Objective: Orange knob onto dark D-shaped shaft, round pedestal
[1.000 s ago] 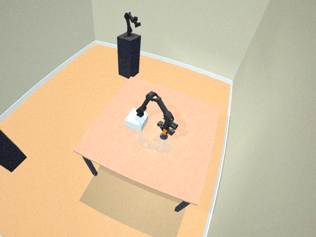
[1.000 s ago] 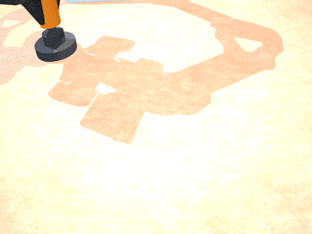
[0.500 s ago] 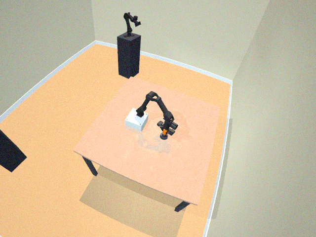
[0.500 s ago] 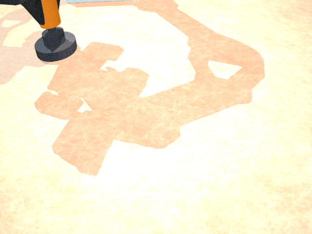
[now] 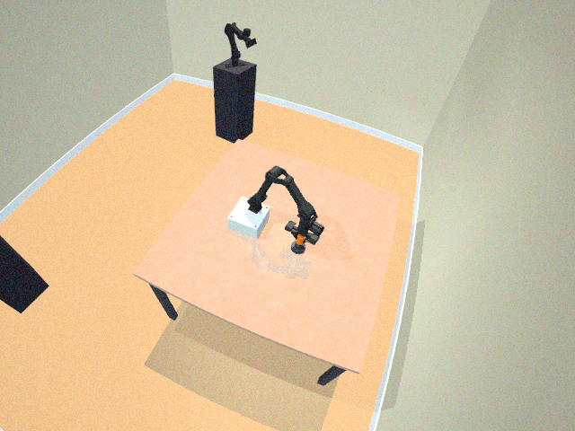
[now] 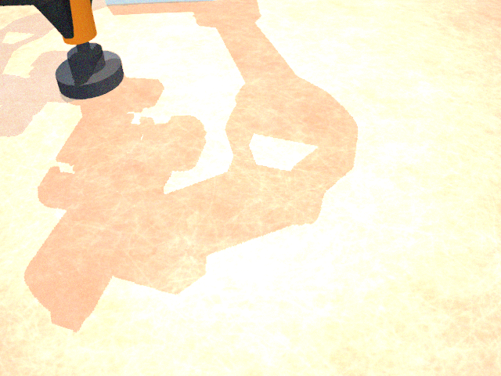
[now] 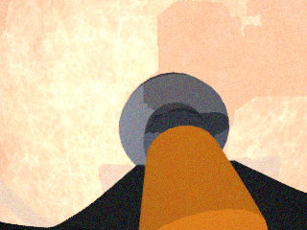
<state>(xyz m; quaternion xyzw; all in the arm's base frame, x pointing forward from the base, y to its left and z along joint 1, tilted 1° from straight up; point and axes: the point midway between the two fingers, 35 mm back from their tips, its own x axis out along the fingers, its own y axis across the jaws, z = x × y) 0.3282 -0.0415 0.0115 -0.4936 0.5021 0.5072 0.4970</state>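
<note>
My gripper tip is now 20 mm below the orange knob. Also, from my gripper tip: round pedestal (40 mm below).
</note>
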